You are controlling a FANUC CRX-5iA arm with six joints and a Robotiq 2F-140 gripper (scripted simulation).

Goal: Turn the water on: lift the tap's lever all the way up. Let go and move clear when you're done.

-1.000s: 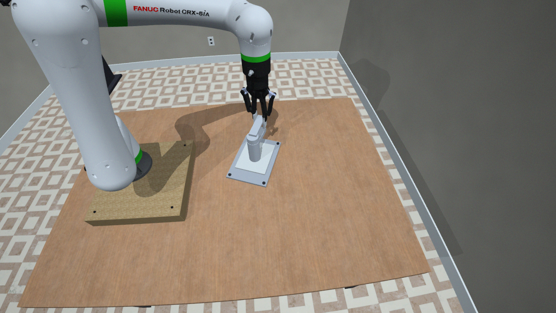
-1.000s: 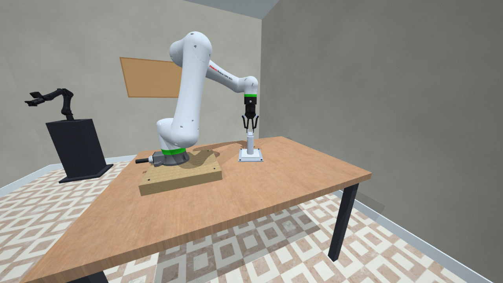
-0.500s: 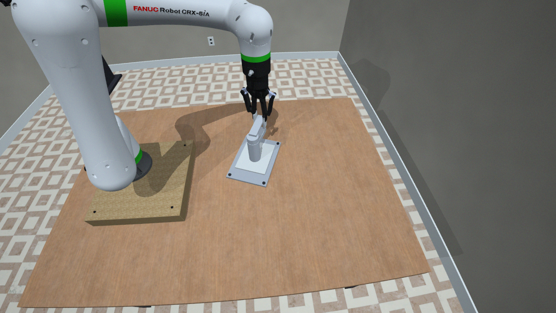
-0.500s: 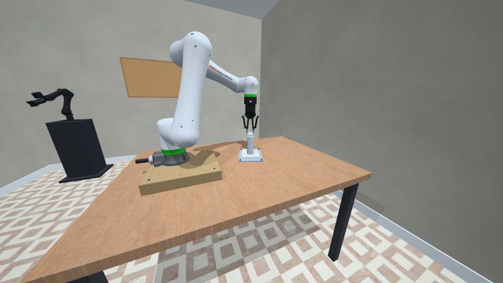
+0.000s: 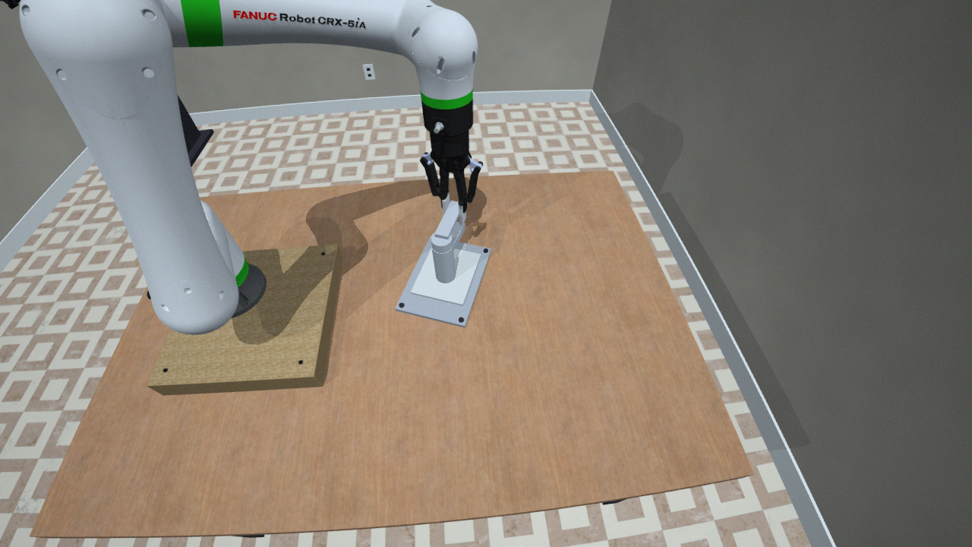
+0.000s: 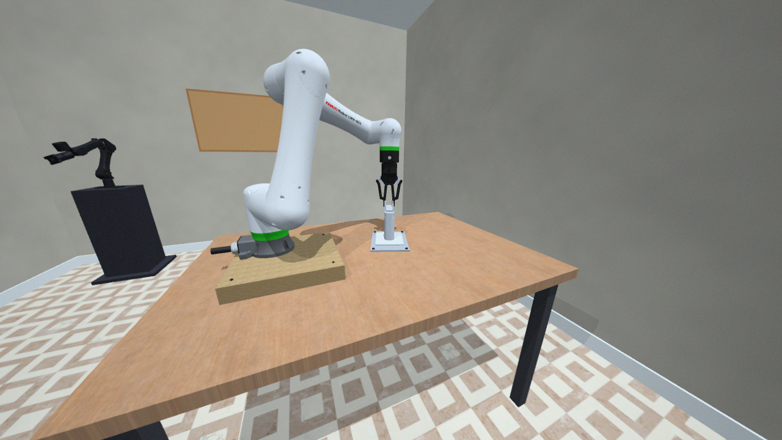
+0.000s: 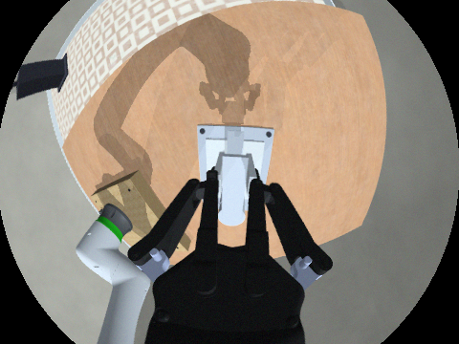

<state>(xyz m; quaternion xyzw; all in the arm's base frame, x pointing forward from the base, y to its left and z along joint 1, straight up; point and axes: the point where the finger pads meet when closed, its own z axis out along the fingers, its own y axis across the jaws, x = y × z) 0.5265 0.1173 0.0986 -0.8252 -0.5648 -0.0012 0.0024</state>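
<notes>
Now: the lever 1 cm behind my hand and 3 cm to the right of it. From my hand the other things lie so: tap 2 cm behind, 6 cm to the right, 5 cm below.
</notes>
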